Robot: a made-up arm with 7 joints.
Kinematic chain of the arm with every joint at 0, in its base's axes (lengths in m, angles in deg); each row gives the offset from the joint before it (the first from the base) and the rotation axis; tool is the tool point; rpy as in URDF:
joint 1: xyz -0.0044 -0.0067 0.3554 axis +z
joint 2: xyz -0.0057 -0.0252 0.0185 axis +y
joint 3: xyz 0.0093 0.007 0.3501 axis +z
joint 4: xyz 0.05 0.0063 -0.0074 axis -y
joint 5: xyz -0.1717 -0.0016 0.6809 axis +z
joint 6: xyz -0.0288 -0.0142 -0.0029 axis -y
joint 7: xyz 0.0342 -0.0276 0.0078 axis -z
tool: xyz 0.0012 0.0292 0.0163 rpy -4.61 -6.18 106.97
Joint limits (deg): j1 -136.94..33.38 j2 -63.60..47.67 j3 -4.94..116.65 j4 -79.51..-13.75 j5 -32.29..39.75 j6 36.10..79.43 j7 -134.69..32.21
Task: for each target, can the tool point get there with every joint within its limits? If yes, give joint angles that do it. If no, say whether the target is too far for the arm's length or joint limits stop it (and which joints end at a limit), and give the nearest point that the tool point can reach.
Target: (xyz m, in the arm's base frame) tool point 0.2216 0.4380 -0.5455
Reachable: no: joint limits stop it (at a limit: joint 1, joint 2, joint 4, joint 5, joint 6, joint 7) | nearest point 0.6770 0.6478 0.2773 | short by 0.964 m
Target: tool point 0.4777 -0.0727 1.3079
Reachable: yes | joints -55.52 19.19 96.15 -42.69 30.79 68.00 -51.80
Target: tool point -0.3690 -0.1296 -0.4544
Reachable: no: joint limits stop it (at a limit: joint 1, joint 2, joint 4, joint 5, joint 6, joint 7) | nearest point -0.7842 -0.5486 0.2656 | short by 0.931 m
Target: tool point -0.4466 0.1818 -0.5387
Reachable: no: joint limits stop it (at a limit: joint 2, joint 3, joint 4, joint 5, joint 6, joint 7) | nearest point -0.8878 0.3699 0.3768 | short by 1.034 m
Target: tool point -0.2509 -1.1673 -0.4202
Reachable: no: too far | nearest point -0.2051 -0.9517 0.2504 | short by 0.706 m
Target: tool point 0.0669 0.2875 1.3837
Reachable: yes | joints 9.94 -13.58 41.90 -51.17 -13.53 46.03 -67.27
